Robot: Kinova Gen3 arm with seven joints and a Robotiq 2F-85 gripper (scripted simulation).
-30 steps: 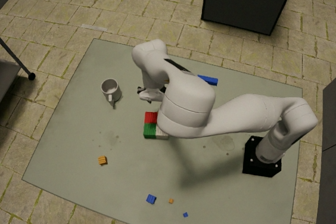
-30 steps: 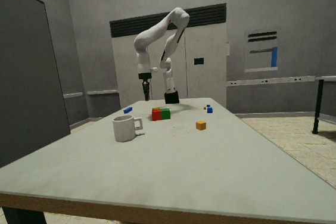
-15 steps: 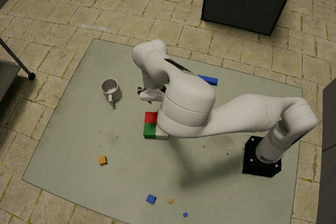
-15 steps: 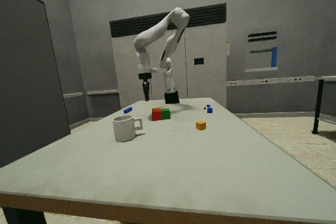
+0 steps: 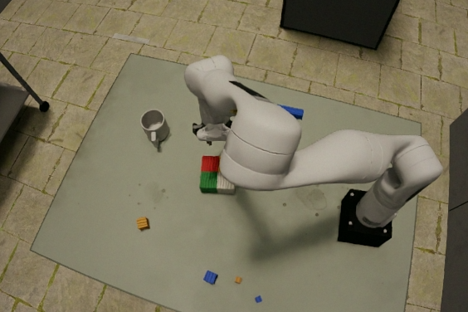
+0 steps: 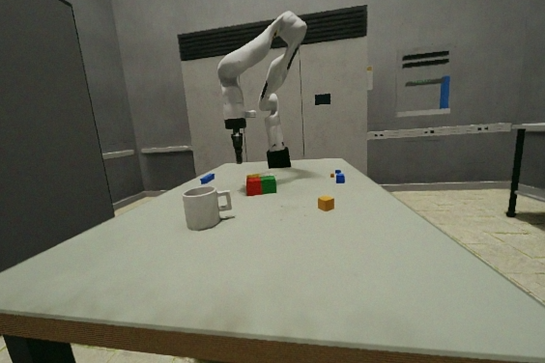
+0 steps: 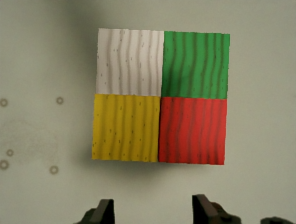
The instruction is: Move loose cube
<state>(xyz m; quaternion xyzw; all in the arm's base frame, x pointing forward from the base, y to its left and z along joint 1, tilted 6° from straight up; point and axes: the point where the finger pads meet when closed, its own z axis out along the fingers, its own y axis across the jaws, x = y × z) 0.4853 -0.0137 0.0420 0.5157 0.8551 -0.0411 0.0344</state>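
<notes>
Now: hand 10 cm above the yellow cube, 4 cm past it and 3 cm to the right of it. From my hand the other things lie so: green cube 10 cm to the left, 10 cm below, 1 cm behind; white cube 10 cm below, 8 cm to the left, 6 cm behind; red cube 10 cm below, 5 cm to the left, 1 cm ahead.
</notes>
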